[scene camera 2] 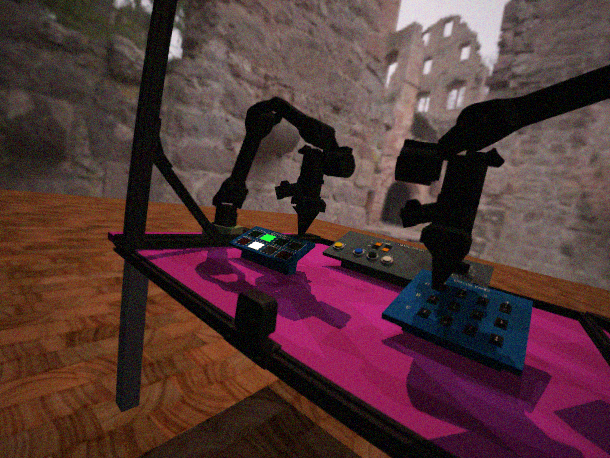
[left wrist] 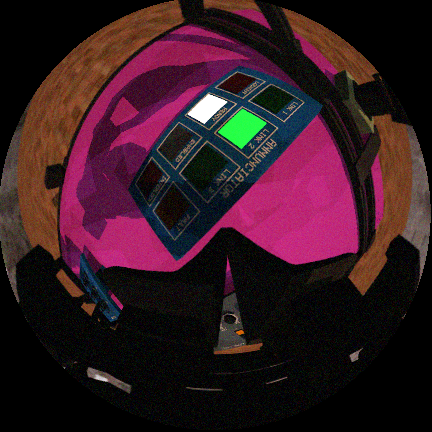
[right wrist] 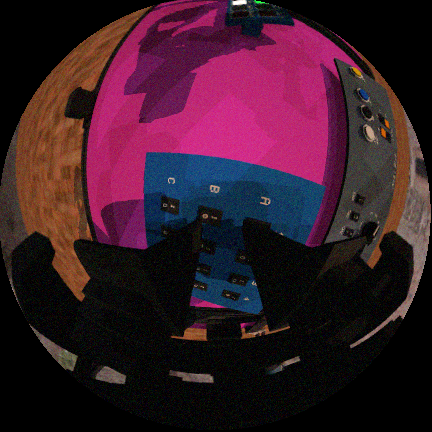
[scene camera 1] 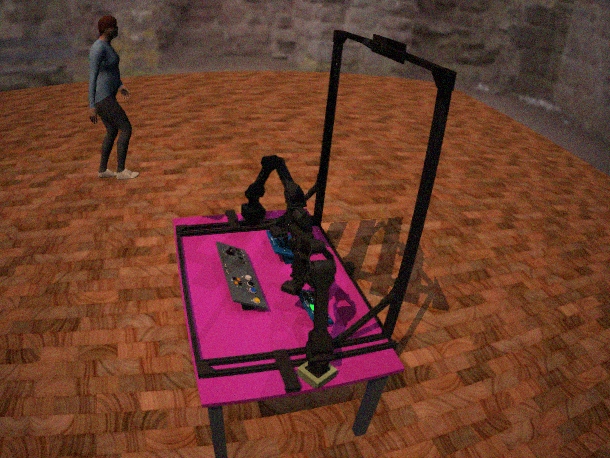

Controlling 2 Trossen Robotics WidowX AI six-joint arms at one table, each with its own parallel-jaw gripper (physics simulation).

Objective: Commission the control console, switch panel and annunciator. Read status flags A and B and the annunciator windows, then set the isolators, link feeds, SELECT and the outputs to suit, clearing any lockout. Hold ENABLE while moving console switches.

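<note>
The blue annunciator point(scene camera 1: 315, 309) point(scene camera 2: 292, 267) point(left wrist: 180, 248) shows READY lit white and LINK 2 lit green; its other windows are dark. The blue switch panel point(scene camera 1: 279, 242) point(scene camera 2: 400, 310) point(right wrist: 300, 180) carries rows of black rockers under letters A, B and C. The grey console point(scene camera 1: 252, 280) point(scene camera 2: 412, 257) point(right wrist: 367, 170) has yellow, blue, black and white buttons, two orange flags, small switches and a knob; its lettering is unreadable. My left gripper point(scene camera 2: 302, 232) point(left wrist: 225, 232) is shut, above the table beyond the annunciator. My right gripper point(scene camera 2: 439, 287) point(right wrist: 222, 224) is partly open and empty, low over the panel's A-B side, its fingers hiding some rockers.
A black frame rail runs round the pink table point(scene camera 1: 220, 330) point(scene camera 2: 325, 350), with a tall black gantry point(scene camera 1: 430, 165) at one side. A black block point(scene camera 2: 256, 312) stands on the rail in scene camera 2. A person point(scene camera 1: 107, 75) stands on the floor well away from the table.
</note>
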